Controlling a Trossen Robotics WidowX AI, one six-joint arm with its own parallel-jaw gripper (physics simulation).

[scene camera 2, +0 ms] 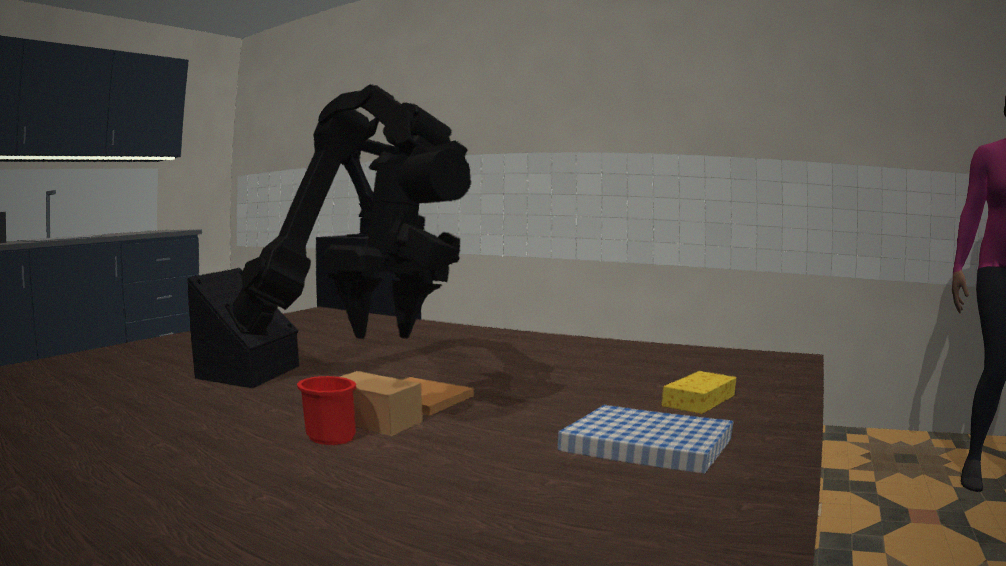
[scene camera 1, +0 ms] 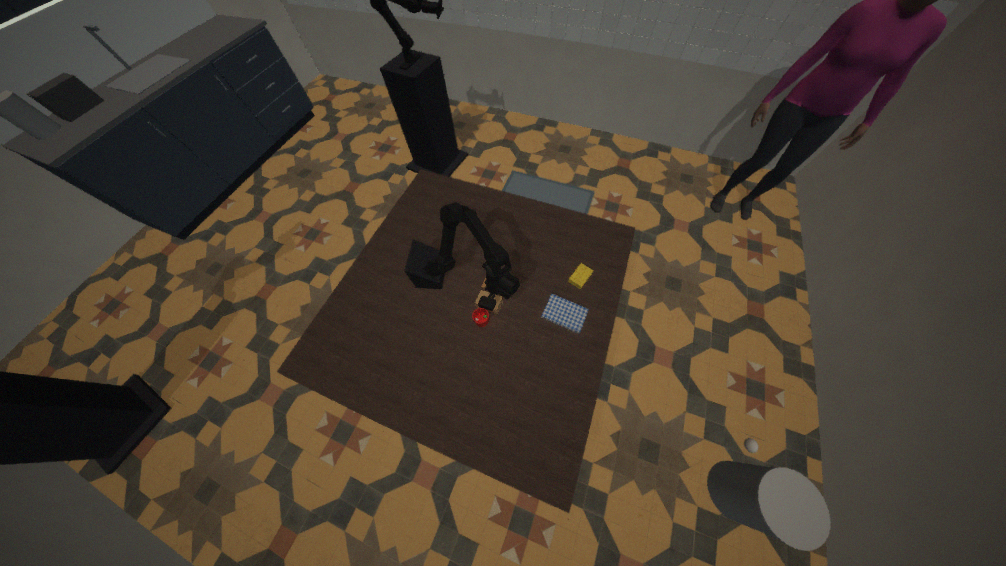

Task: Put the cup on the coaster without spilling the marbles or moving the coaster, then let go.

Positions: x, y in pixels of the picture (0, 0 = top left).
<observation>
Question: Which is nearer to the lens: the red cup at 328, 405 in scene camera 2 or the orange-brown coaster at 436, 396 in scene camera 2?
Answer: The red cup.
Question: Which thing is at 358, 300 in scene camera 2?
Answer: The gripper.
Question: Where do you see a blue-and-white checked cloth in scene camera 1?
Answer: At 560, 311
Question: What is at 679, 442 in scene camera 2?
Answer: A blue-and-white checked cloth.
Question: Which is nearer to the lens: the orange-brown coaster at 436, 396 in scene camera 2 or the tan block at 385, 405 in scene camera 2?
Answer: The tan block.
</observation>
